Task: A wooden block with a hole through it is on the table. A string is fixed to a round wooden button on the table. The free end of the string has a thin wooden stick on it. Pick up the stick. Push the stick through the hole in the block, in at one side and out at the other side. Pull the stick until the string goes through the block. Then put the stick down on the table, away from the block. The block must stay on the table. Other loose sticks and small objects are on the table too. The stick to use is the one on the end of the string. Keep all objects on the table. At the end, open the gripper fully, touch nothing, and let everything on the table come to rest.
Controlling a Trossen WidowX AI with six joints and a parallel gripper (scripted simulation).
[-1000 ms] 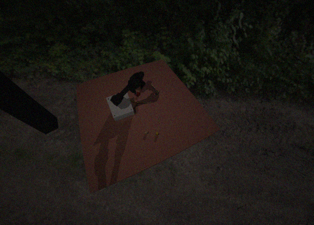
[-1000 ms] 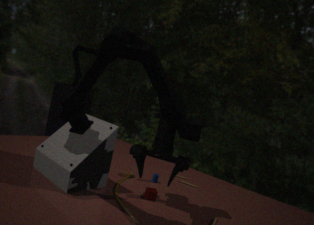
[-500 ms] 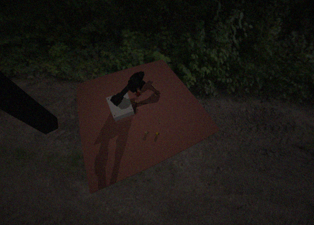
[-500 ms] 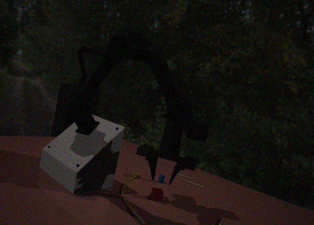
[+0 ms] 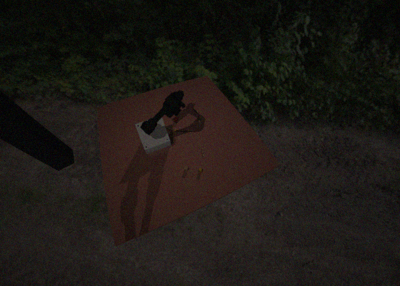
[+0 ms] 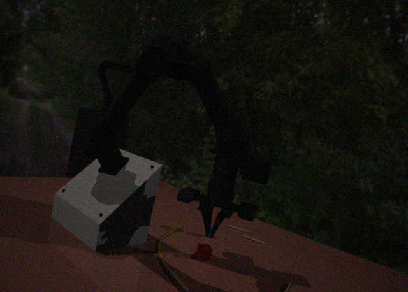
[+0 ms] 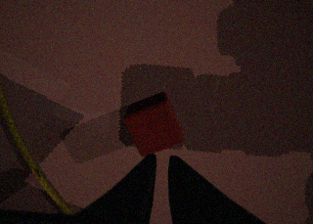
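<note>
Now: the small red block 40 mm below my gripper tip and 10 mm behind it. Round my gripper tip: thin wooden stick (140 mm to the right, 60 mm below, 20 mm ahead); flat piece (160 mm behind, 110 mm to the left, 50 mm below).
</note>
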